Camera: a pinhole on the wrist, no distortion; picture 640 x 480 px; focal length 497.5 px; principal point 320.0 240.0 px. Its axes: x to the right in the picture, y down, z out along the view. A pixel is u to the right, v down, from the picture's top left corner.
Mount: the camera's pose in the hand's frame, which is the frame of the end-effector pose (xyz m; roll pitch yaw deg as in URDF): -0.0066 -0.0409 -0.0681 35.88 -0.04 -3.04
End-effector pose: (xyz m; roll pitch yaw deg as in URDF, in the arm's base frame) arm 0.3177 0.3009 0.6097 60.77 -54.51 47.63
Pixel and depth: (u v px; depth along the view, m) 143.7 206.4 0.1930
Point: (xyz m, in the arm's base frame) 0.4511 0.2263 0.4847
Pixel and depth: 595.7 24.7 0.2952
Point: 0.6830 0.3407 0.5876
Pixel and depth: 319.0 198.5 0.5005
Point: 0.7343 0.0861 0.4917
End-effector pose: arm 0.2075 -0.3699 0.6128 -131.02 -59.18 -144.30
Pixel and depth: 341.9 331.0 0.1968
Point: 0.3225 -0.4947 0.6220
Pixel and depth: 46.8 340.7 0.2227
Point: 0.3774 -0.4803 0.5008
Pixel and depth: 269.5 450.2 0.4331
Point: 0.3551 -0.7426 0.4888
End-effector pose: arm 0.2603 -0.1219 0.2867 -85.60 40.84 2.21
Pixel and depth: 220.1 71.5 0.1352
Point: 0.3321 -0.1165 0.4311
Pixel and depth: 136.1 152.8 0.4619
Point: 0.3564 0.1116 0.7067
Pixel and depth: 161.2 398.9 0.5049
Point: 0.2610 0.2974 0.5764
